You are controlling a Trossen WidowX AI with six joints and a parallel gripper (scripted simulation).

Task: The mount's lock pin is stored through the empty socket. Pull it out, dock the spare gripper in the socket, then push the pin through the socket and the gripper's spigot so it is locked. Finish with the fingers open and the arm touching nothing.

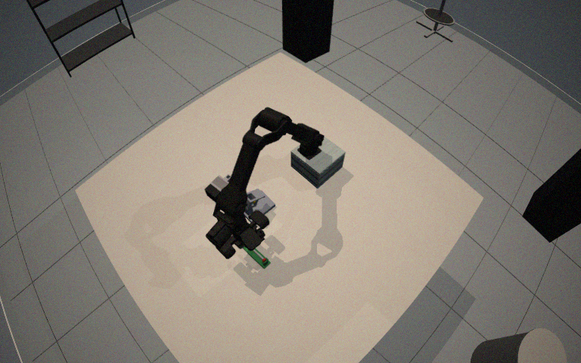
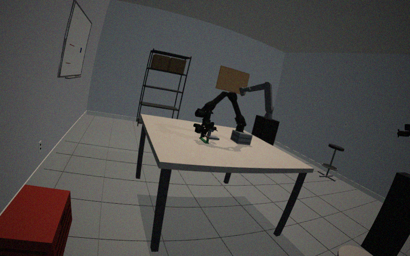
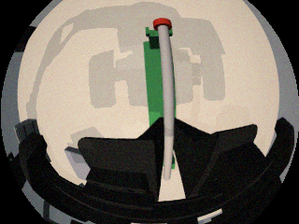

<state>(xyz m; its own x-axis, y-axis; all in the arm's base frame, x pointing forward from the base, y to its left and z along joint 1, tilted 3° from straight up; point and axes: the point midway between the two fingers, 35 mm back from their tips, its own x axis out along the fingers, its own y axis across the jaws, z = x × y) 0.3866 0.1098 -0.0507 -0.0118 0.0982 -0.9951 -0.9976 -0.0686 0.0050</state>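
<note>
The green bracket is 20 mm to the left of my gripper tip. Also, from my gripper tip: grey mount 110 mm behind, 100 mm to the right, 30 mm above; then spare gripper 250 mm to the right, 70 mm behind.
</note>
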